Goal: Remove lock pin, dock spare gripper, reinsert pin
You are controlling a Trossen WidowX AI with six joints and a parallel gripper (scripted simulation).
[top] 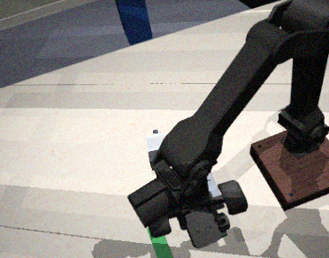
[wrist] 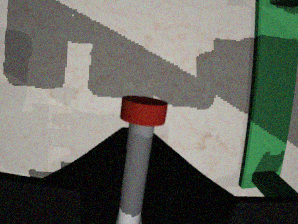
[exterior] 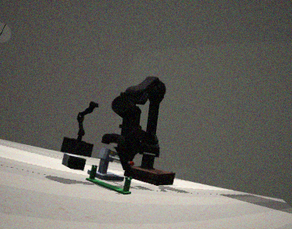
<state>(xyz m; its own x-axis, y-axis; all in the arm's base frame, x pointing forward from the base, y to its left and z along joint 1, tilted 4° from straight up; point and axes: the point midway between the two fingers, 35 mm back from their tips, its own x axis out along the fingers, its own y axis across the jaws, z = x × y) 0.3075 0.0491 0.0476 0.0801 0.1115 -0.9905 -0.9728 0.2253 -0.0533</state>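
The green rack lies 90 mm ahead of my gripper tip and 30 mm below it. From my gripper tip the other things lie so: spare gripper: 250 mm to the right, 30 mm below, 20 mm behind; grey mount: 90 mm to the right, 30 mm behind.
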